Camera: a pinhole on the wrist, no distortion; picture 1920 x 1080 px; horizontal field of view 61.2 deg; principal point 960.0 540.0 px. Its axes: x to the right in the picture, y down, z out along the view. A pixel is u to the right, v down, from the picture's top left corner.
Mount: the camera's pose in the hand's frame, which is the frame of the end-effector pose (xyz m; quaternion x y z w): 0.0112 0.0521 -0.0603 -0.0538 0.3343 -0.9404 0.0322
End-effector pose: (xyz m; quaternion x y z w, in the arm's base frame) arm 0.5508 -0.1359 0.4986 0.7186 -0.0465 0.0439 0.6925
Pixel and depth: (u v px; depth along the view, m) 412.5 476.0 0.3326
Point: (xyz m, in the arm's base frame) 0.7294 -0.3272 0.3785
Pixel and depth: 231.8 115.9 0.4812
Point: 0.8460 -0.5054 0.3912
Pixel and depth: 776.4 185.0 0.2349
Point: 0.6219 -0.2854 0.4493
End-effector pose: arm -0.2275 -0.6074 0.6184 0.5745 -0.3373 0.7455 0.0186
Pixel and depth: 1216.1 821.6 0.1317
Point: -0.1853 -0.5864 0.6520
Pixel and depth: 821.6 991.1 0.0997
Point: -0.2271 -0.5944 0.6614
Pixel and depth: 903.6 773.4 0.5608
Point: 0.1569 -0.5342 0.9153
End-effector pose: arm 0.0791 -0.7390 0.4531 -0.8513 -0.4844 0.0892 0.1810
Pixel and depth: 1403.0 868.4 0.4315
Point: -0.2561 -0.5941 0.3610
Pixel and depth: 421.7 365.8 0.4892
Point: -0.0688 -0.3745 0.2269
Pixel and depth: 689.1 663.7 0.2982
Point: -0.0367 -0.5533 0.3746
